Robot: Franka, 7 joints.
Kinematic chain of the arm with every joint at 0, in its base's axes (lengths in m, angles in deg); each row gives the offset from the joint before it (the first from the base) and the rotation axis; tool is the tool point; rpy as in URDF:
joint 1: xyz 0 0 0.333 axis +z
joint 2: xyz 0 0 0 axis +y
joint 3: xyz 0 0 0.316 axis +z
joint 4: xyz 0.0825 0 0 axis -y
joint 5: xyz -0.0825 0 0.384 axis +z
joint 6: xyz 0 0 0 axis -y
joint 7: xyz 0.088 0 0 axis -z
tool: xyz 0 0 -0.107 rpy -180 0 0
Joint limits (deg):
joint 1: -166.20..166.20
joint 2: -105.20..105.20
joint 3: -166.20..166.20
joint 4: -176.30..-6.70
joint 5: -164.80..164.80
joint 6: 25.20..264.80
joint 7: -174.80..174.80
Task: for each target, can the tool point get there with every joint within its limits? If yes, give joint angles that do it. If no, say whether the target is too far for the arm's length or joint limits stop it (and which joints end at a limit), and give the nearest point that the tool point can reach.
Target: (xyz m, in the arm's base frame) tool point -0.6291 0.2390 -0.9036
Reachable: no: too far | nearest point -0.4342 0.1650 -0.3289 | short by 0.611 m
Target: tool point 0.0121 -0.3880 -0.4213
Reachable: no: joint limits stop it (at a limit: joint 2) | nearest point 0.0117 -0.3758 -0.3526 | short by 0.070 m
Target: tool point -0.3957 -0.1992 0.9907
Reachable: yes | joints 2.71 -72.76 -16.19 -70.86 59.05 155.89 31.87
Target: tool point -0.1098 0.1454 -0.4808
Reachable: no: joint limits stop it (at a limit: joint 2) | nearest point -0.1216 0.1610 -0.3545 | short by 0.128 m
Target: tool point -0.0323 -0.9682 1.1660
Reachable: no: too far | nearest point -0.0217 -0.6501 0.8923 | short by 0.420 m
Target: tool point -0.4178 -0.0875 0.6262
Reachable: yes | joints -85.43 68.87 -134.45 -133.55 -56.75 224.57 28.11
